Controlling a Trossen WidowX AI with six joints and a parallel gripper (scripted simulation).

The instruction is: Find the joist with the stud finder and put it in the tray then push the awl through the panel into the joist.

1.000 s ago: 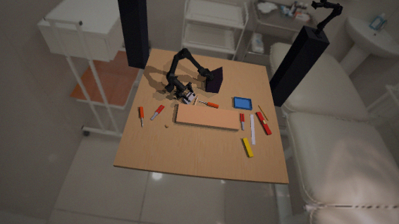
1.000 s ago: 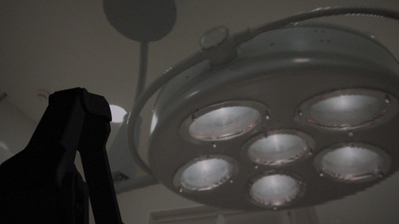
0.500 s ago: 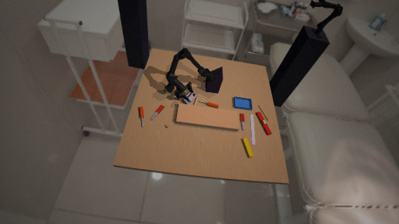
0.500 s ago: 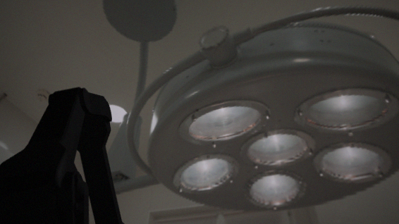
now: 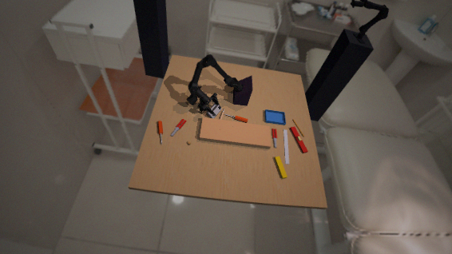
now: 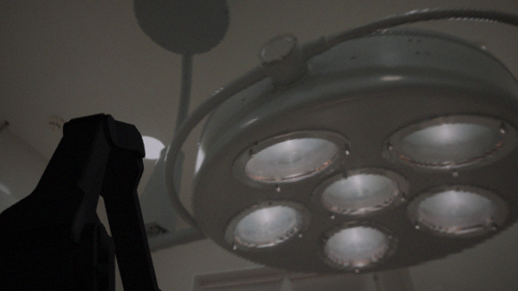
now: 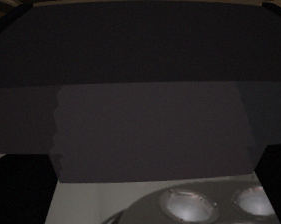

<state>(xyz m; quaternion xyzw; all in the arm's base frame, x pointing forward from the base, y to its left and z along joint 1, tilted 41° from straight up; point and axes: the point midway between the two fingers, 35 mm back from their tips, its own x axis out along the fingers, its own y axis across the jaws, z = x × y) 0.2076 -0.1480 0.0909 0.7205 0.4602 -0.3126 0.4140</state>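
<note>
Now: the stud finder 1 cm to the left of my gripper tip, 1 cm below it and 1 cm behind it. The rest, counted from my gripper tip: brown-handled awl (5 cm to the left, 5 cm below, 3 cm behind); green light (2 cm to the left, 2 cm behind, 1 cm above); blue tray (48 cm to the left, 9 cm behind, 5 cm below).
</note>
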